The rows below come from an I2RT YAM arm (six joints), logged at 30 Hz.
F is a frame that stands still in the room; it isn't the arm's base.
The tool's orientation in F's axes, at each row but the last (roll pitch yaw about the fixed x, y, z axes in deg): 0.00 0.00 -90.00; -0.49 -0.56 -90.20; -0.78 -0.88 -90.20; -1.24 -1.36 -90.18
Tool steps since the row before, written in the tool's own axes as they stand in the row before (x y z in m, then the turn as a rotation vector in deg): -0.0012 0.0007 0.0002 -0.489 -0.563 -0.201; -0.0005 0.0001 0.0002 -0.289 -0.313 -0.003; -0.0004 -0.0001 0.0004 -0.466 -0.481 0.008; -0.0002 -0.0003 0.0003 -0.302 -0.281 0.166
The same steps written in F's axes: 0.0007 0.0012 0.0002 -0.563 0.489 -0.201; 0.0001 0.0005 0.0002 -0.312 0.290 -0.003; -0.0001 0.0004 0.0004 -0.479 0.468 0.007; -0.0003 0.0002 0.0003 -0.276 0.307 0.165
